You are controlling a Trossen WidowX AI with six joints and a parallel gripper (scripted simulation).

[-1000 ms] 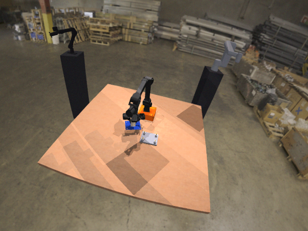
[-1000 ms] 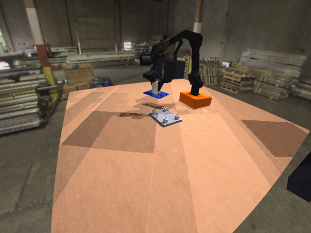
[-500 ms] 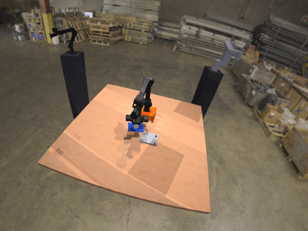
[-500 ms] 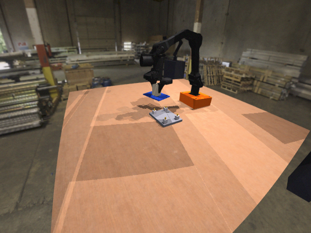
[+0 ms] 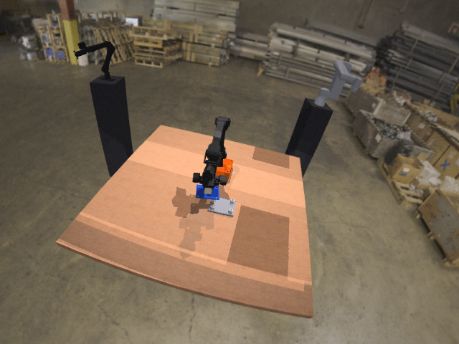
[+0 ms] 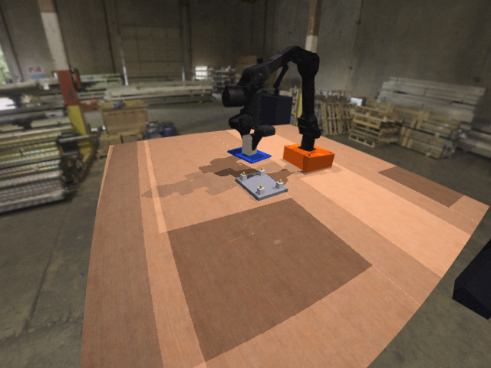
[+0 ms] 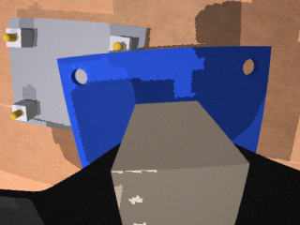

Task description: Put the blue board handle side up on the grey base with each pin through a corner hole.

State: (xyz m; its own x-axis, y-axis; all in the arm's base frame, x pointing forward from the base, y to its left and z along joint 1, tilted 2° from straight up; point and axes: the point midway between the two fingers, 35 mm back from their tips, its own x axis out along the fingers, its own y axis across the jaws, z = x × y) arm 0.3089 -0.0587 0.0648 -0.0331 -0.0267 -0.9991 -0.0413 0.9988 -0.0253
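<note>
My gripper tip is now 100 mm to the right of the grey base, 100 mm above it and 30 mm short of it. Round my gripper tip: blue board (right at my gripper tip).
</note>
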